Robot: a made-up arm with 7 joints.
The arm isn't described. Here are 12 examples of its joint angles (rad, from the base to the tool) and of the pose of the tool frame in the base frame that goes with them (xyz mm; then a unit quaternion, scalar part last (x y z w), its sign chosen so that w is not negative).
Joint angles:
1: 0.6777 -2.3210 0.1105 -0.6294 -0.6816 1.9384 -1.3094
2: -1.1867 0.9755 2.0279 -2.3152 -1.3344 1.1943 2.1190
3: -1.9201 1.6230 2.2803 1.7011 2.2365 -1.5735 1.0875
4: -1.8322 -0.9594 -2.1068 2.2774 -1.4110 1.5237 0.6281
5: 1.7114 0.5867 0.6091 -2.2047 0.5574 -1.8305 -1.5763
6: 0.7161 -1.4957 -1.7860 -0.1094 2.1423 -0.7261 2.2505
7: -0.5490 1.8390 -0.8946 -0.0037 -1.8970 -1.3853 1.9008
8: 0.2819 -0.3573 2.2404 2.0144 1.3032 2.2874 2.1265
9: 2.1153 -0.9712 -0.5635 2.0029 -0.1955 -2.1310 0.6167
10: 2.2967 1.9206 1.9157 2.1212 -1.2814 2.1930 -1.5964
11: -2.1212 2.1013 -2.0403 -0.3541 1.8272 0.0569 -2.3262
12: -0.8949 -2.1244 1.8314 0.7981 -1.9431 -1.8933 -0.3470
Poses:
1: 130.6 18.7 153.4 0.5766 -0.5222 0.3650 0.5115
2: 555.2 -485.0 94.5 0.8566 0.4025 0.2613 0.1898
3: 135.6 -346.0 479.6 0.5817 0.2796 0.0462 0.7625
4: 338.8 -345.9 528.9 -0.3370 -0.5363 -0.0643 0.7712
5: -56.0 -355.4 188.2 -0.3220 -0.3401 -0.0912 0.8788
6: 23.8 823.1 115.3 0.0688 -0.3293 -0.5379 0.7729
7: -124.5 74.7 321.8 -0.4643 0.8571 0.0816 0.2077
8: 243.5 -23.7 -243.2 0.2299 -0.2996 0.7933 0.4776
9: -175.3 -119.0 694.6 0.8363 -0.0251 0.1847 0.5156
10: -714.6 114.3 183.3 -0.7356 -0.3216 -0.5914 0.0764
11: -553.6 -440.3 100.3 -0.4765 -0.7951 0.1003 0.3616
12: 357.4 -428.7 275.8 0.2631 -0.0804 -0.3530 0.8943
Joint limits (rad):
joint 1: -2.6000..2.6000
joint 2: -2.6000..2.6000
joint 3: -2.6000..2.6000
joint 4: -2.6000..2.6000
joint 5: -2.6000..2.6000
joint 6: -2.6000..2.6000
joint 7: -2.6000..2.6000
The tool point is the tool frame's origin. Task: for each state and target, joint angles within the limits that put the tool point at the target. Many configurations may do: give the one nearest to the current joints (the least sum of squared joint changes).
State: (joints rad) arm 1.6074 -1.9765 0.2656 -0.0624 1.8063 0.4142 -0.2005
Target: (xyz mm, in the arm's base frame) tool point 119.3 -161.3 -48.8
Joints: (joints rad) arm 2.3061 -2.6000 0.1257 0.2104 1.9692 0.0541 -0.1380
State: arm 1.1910 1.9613 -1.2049 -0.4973 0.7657 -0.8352 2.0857
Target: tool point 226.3 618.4 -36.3
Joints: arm 1.7293 2.4188 -1.5858 -0.6724 1.1244 -0.9901 2.0471
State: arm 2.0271 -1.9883 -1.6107 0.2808 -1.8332 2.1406 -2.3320
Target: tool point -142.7 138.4 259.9
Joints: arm 1.3808 -1.7113 -1.3793 0.2262 -1.0269 2.4188 -2.3695
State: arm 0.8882 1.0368 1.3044 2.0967 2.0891 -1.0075 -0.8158
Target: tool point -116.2 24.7 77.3
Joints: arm 1.0486 0.9498 1.3941 2.4238 1.5264 -0.8245 -0.8267
